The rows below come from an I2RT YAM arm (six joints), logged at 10 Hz.
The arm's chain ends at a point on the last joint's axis. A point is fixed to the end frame.
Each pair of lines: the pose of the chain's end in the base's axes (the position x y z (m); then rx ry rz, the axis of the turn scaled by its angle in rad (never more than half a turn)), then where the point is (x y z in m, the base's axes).
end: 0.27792, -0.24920, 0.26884, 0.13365, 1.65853, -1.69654
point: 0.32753 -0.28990 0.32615
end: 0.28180, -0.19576, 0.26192, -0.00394, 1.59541, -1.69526
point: 0.33647 -0.22730 0.32040
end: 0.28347, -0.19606, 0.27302, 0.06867, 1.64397, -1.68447
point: 0.33596 -0.23315 0.33022
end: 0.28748, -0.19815, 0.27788, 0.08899, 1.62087, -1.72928
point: 0.33828 -0.23530 0.33654
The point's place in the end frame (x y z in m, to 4 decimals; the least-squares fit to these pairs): -0.0498 -0.0238 0.0660
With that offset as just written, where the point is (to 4 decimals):
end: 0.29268, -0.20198, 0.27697, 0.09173, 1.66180, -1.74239
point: 0.3443 -0.2413 0.3335
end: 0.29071, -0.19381, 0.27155, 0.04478, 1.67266, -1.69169
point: 0.3450 -0.2313 0.3268
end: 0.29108, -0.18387, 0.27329, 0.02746, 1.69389, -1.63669
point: 0.3469 -0.2211 0.3272
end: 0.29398, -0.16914, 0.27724, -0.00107, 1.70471, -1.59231
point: 0.3515 -0.2052 0.3300
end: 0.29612, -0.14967, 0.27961, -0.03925, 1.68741, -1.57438
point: 0.3551 -0.1830 0.3327
